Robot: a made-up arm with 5 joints.
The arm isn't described. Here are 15 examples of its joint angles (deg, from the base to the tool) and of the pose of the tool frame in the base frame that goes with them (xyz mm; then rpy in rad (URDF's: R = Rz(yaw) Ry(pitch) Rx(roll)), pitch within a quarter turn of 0, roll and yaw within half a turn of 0).
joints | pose
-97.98 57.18 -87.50 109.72 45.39 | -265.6 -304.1 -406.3 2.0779 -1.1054 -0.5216
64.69 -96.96 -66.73 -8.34 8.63 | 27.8 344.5 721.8 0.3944 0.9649 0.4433
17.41 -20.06 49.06 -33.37 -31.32 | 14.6 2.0 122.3 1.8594 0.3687 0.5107
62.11 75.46 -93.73 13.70 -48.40 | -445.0 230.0 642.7 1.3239 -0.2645 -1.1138
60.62 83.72 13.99 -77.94 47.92 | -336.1 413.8 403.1 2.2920 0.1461 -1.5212
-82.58 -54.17 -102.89 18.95 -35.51 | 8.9 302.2 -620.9 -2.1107 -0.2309 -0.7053
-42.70 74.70 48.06 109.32 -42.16 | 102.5 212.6 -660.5 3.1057 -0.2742 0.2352
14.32 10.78 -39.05 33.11 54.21 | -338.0 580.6 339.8 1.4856 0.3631 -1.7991
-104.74 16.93 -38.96 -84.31 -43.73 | 118.0 -47.6 -672.2 -2.4981 -0.4233 -0.6706
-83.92 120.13 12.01 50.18 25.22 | 72.6 -191.4 -201.5 1.7549 -0.2265 0.5132
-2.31 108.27 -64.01 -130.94 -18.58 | 129.8 899.6 220.5 -0.7308 -0.7290 -0.7458
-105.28 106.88 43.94 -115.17 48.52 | -192.3 -284.8 -191.4 -0.5694 -0.1639 2.0210
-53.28 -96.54 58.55 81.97 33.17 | -165.4 607.2 77.5 1.5258 0.5349 2.8865
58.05 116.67 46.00 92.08 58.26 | 116.0 414.5 145.7 -2.6497 -0.9934 1.2399
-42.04 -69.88 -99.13 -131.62 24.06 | -577.3 426.1 -267.9 2.4468 0.2378 -1.4979
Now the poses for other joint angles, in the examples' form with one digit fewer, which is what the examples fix.
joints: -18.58 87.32 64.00 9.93 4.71
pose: 193 99 -171 2.276 -0.566 0.449
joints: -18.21 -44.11 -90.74 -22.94 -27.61
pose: 7 790 -205 -1.618 0.408 -0.748
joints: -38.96 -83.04 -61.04 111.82 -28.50
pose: -335 573 263 0.298 -0.427 -1.039
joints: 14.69 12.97 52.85 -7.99 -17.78
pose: -107 28 -62 2.238 0.099 0.126
